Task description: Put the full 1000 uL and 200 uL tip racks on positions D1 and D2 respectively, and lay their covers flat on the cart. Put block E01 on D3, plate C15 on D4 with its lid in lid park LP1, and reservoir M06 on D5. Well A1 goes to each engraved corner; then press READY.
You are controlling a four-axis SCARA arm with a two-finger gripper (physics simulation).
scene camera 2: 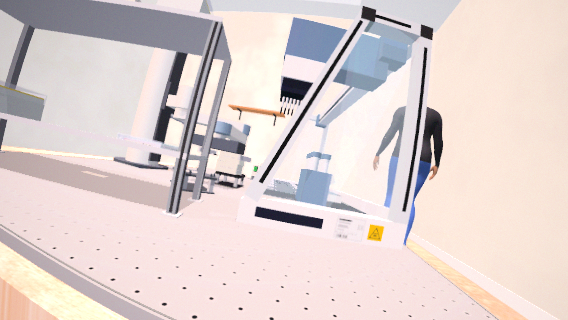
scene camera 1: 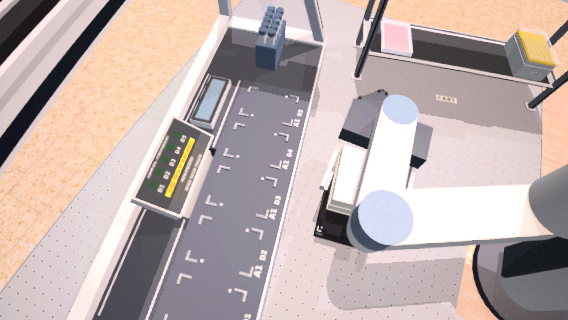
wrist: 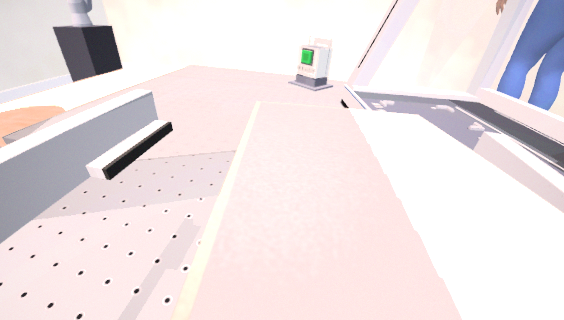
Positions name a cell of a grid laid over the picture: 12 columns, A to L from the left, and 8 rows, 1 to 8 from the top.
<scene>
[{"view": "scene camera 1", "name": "my gripper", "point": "H6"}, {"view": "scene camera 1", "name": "shallow trough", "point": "E3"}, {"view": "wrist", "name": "my gripper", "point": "G4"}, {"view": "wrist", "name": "READY button box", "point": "G2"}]
</scene>
